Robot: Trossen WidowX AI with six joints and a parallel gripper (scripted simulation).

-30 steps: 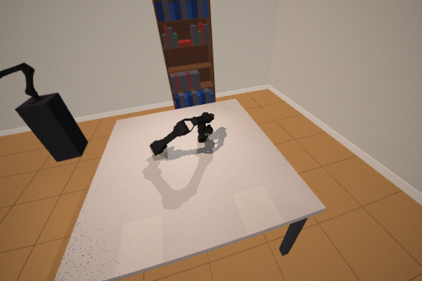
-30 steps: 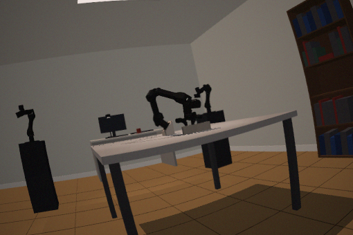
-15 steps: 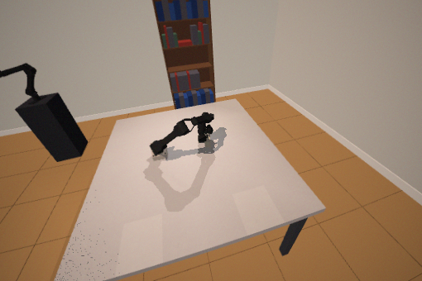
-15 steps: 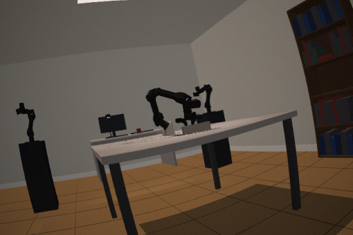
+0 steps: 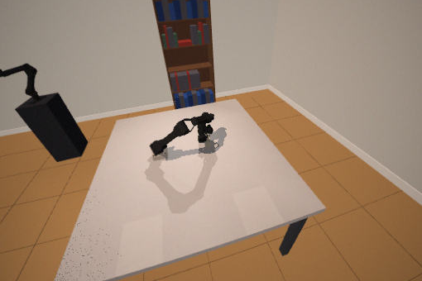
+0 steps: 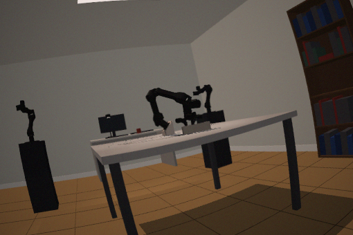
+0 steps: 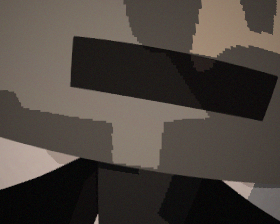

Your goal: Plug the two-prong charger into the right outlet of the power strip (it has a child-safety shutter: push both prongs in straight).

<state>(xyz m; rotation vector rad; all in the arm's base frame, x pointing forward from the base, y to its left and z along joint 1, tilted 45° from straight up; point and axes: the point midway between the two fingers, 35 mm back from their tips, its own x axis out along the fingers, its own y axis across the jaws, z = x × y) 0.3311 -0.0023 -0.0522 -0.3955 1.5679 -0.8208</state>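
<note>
My gripper tip is now 20 mm short of the two-prong charger and 10 mm below it.
</note>
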